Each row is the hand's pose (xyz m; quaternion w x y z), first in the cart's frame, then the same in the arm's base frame.
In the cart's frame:
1: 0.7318 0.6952 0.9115 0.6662 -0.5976 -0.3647 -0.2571
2: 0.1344 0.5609 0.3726 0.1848 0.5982 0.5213 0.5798
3: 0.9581 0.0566 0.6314 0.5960 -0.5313 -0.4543 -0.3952
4: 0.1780 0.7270 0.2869 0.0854 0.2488 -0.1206 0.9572
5: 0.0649 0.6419 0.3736 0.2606 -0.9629 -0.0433 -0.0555
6: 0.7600 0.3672 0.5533 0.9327 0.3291 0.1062 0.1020
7: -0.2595 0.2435 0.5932 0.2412 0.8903 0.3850 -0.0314
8: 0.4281 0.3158 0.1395 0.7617 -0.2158 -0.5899 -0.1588
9: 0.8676 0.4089 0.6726 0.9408 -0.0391 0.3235 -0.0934
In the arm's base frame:
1: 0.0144 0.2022 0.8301 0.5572 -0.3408 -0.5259 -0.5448
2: -0.0128 0.3392 0.0265 0.2842 0.3660 0.2856 0.8389
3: 0.4205 -0.3607 0.5941 0.4438 -0.2421 -0.5587 -0.6575
4: 0.0657 0.5118 0.0559 0.0173 -0.1321 -0.3118 0.9408
5: -0.0685 0.4279 0.0060 0.3811 -0.8089 -0.1016 -0.4361
6: 0.3130 -0.0097 0.5098 0.8339 0.4203 -0.2899 0.2095
7: -0.4212 0.0504 -0.2068 0.2152 0.8716 0.2351 0.3724
8: 0.3771 0.1207 -0.0029 0.4954 -0.0230 -0.7949 -0.3496
9: 0.3008 -0.0243 0.6747 0.9815 0.1695 -0.0519 -0.0729

